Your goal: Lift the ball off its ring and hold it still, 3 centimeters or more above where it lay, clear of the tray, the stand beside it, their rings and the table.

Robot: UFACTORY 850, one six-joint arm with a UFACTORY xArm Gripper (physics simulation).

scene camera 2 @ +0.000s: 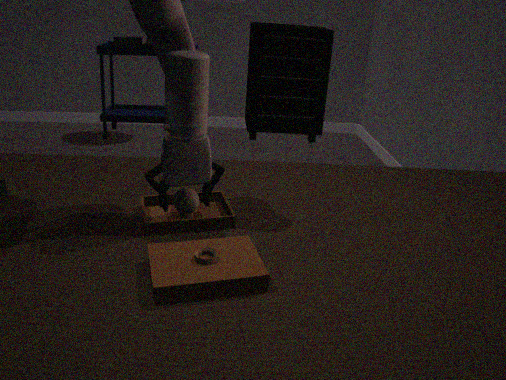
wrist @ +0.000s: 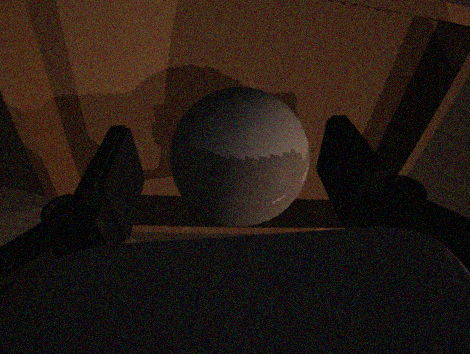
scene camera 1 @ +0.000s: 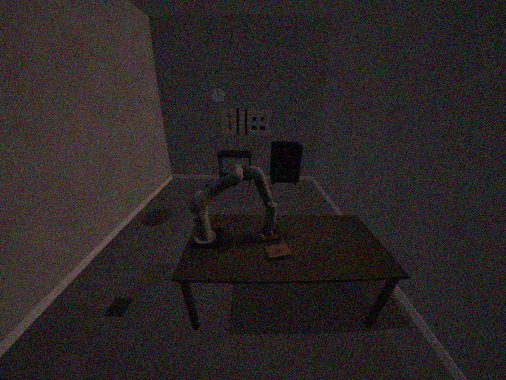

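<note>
A grey ball (scene camera 2: 186, 201) (wrist: 240, 157) sits in the shallow orange-brown tray (scene camera 2: 190, 223) (wrist: 110, 45); the ring under it is hidden. My gripper (scene camera 2: 185, 204) (wrist: 230, 147) is open and points down over the tray. Its two dark fingers stand on either side of the ball, one left and one right, with a gap at each side in the wrist view. The fingertips are low, inside the tray's outline in the scene camera 2 view. The stand (scene camera 1: 278, 250) (scene camera 2: 175, 265) is a flat orange-brown block in front of the tray, with an empty small ring (scene camera 2: 205, 256) on top.
The tray and stand are on a brown wooden table (scene camera 1: 330, 255) (scene camera 2: 375, 280). The tray's walls rise around the ball and fingers. A dark cabinet (scene camera 1: 286, 161) (scene camera 2: 289, 80) and a blue cart (scene camera 2: 132, 112) stand beyond the table. The room is dim and the pictures are grainy.
</note>
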